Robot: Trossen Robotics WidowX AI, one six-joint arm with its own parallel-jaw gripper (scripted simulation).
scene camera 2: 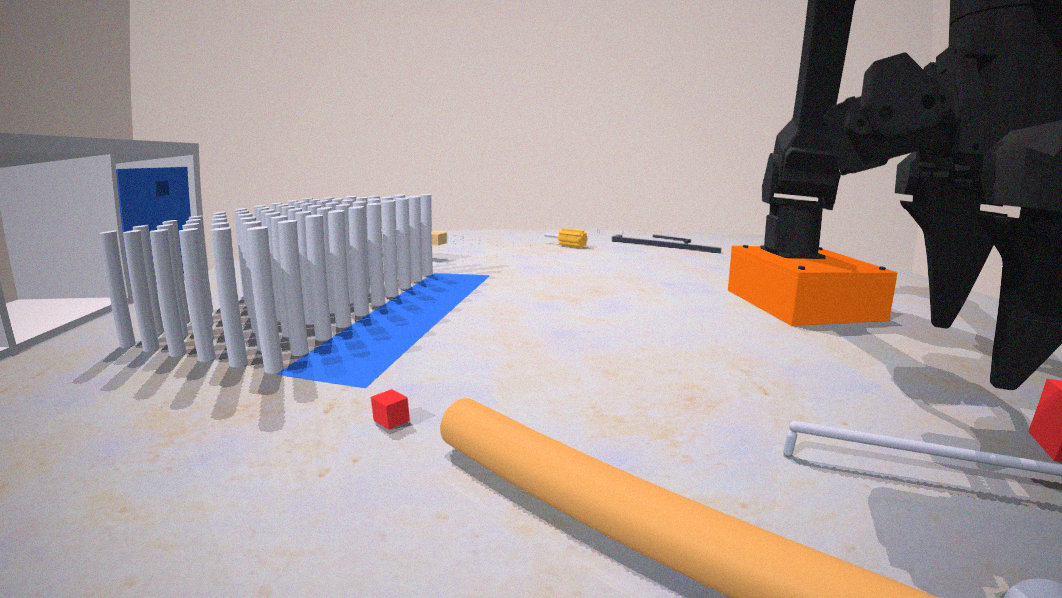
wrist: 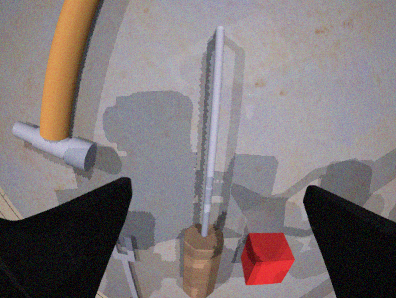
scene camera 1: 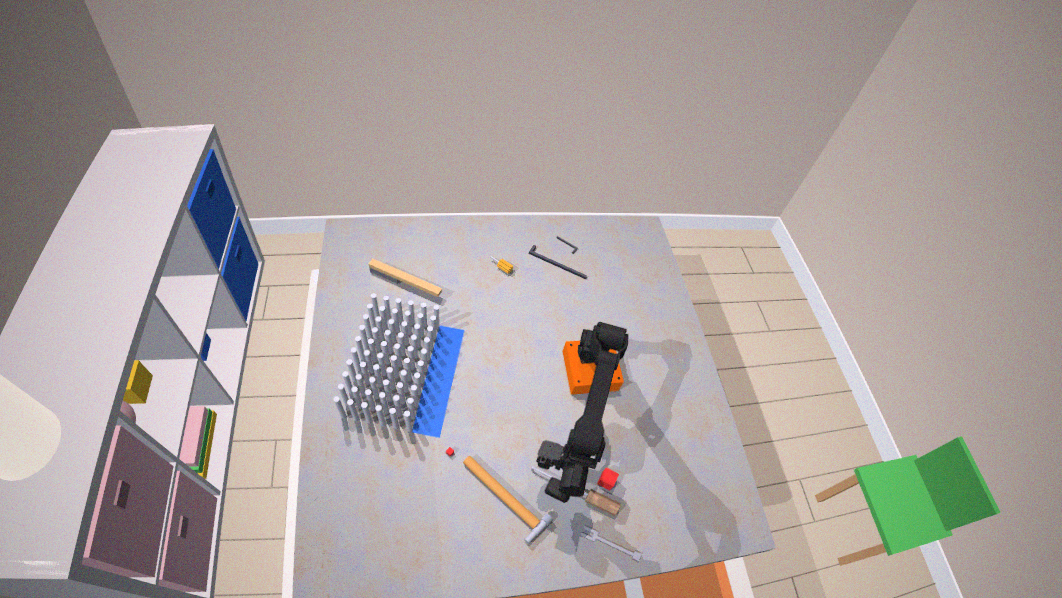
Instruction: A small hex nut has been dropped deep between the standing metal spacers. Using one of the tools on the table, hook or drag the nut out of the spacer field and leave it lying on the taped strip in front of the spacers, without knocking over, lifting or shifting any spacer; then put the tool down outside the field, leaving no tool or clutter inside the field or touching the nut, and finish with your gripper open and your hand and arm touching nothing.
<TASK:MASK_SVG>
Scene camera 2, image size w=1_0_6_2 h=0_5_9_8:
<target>gripper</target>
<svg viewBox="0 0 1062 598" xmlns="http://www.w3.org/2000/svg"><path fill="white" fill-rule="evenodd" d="M1058 6L1004 7L962 17L950 25L949 47L936 57L936 63L930 62L922 69L906 52L877 60L864 73L861 96L856 98L852 96L845 99L840 104L831 107L823 117L841 175L884 166L890 158L909 153L909 156L897 164L894 194L913 195L913 201L900 200L900 203L910 213L924 233L930 288L931 324L944 329L950 328L971 292L993 246L1000 253L1003 267L992 351L990 383L993 387L1004 390L1015 390L1020 387L1062 344L1062 7ZM980 205L1021 207L1019 218L1007 217L1008 214L980 211Z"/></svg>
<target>red cube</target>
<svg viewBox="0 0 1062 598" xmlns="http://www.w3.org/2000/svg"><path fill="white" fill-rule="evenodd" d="M393 389L370 397L373 420L389 430L410 421L408 398Z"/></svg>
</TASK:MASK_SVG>
